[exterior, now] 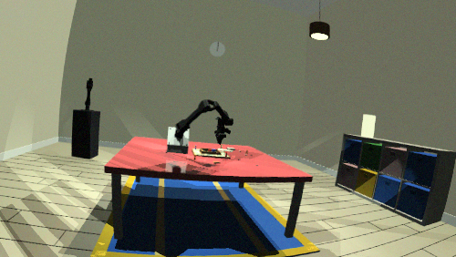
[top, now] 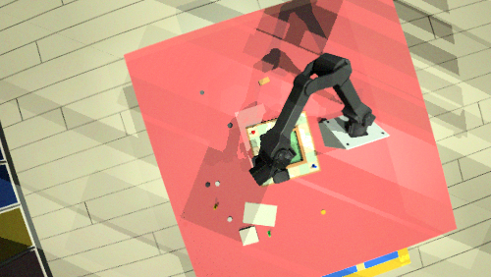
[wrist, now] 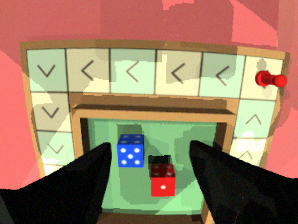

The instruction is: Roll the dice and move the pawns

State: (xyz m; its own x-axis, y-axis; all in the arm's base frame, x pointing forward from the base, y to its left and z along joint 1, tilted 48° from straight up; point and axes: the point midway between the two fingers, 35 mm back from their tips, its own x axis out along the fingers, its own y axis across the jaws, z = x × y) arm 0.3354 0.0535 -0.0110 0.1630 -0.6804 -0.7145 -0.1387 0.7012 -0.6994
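My gripper tip is 190 mm past the blue pawn, 90 mm to the right of it and 60 mm above it. The rest, counted from my gripper tip: red pawn 50 mm ahead, 110 mm to the right, 60 mm below; tan block 40 mm behind, 330 mm to the right, 90 mm below; green tray 70 mm behind, 10 mm to the right, 80 mm below.
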